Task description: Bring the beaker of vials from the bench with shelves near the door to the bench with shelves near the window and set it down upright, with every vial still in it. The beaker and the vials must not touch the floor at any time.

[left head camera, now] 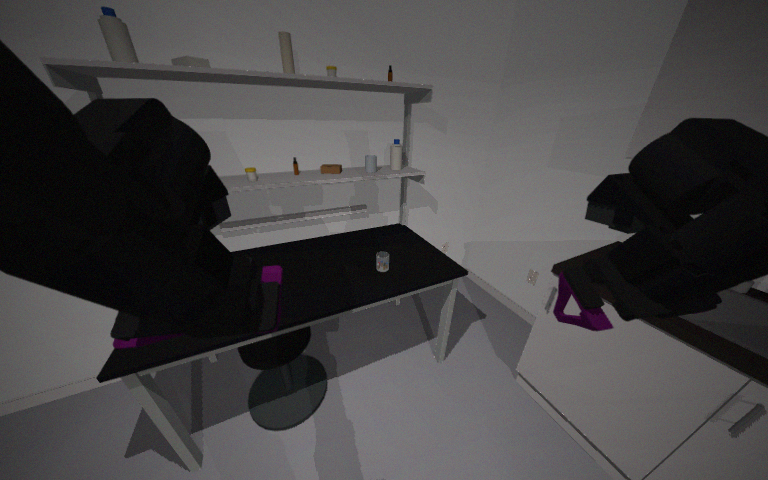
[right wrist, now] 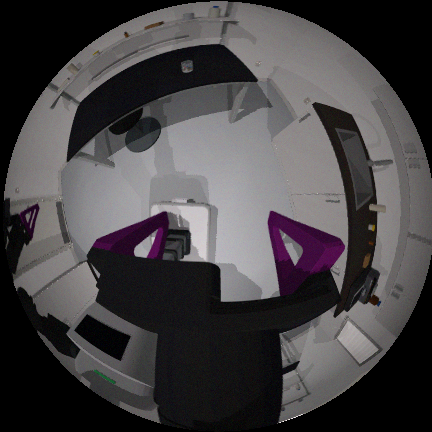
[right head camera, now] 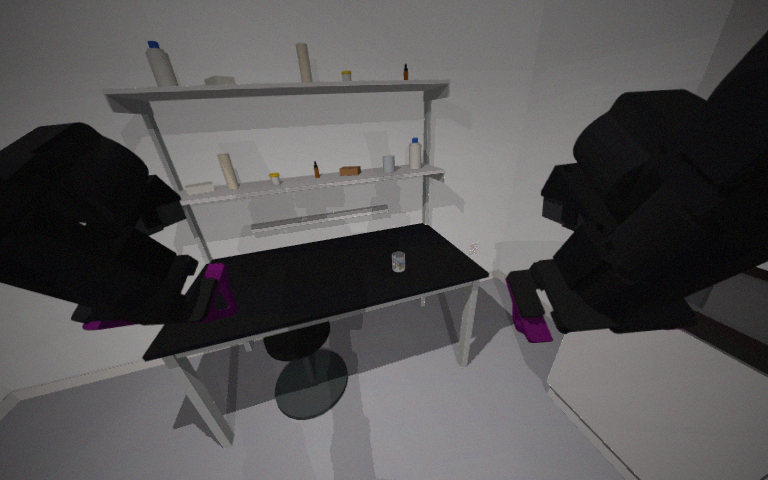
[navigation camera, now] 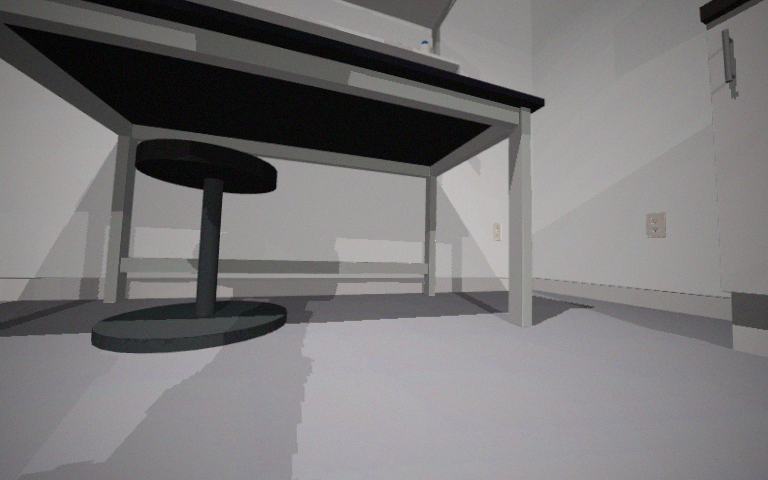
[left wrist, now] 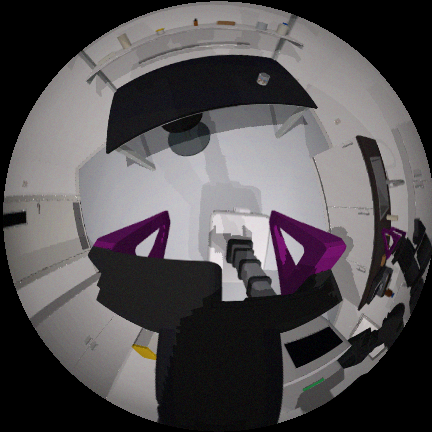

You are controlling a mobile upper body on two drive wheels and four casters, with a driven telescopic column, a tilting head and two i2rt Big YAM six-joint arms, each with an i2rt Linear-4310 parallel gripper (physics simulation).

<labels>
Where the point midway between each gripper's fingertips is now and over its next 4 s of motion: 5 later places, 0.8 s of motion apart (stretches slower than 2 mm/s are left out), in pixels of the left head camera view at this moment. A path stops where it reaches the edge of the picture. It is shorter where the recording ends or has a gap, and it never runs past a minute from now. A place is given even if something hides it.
My left gripper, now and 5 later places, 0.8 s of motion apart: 238,320; 268,273; 305,214; 305,211; 259,223; 258,213
My right gripper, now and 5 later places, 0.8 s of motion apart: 588,311; 541,269; 477,215; 471,211; 428,205; 398,184
</labels>
